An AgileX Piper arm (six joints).
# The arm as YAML. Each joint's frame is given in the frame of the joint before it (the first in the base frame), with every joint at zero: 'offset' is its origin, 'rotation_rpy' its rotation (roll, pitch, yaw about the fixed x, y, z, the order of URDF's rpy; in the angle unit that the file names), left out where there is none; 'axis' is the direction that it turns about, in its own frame. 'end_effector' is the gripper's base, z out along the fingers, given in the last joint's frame.
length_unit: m
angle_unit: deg
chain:
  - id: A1
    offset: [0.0, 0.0, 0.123]
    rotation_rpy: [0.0, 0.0, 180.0]
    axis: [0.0, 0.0, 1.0]
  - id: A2
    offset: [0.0, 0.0, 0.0]
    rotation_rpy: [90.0, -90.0, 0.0]
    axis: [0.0, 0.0, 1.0]
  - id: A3
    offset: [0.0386, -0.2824, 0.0]
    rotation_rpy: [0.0, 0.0, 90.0]
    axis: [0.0, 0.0, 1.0]
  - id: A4
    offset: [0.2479, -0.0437, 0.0]
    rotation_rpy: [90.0, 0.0, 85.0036]
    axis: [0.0, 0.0, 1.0]
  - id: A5
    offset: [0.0, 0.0, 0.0]
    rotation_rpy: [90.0, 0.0, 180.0]
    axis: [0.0, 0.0, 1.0]
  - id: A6
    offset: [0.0, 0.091, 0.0]
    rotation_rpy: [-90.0, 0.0, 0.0]
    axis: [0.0, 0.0, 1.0]
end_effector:
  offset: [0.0, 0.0, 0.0]
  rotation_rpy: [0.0, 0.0, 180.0]
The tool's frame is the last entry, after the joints.
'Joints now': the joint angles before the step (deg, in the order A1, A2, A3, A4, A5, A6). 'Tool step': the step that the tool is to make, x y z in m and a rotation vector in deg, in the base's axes. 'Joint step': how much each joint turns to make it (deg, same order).
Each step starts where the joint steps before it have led.
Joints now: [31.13 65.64 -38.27 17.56 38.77 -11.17]
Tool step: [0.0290 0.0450 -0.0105 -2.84 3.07 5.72]
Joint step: [5.48 12.93 -8.45 -0.62 -0.35 -0.09]
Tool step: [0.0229 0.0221 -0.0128 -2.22 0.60 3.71]
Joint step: [0.84 8.03 -5.32 -0.01 -0.31 -3.30]
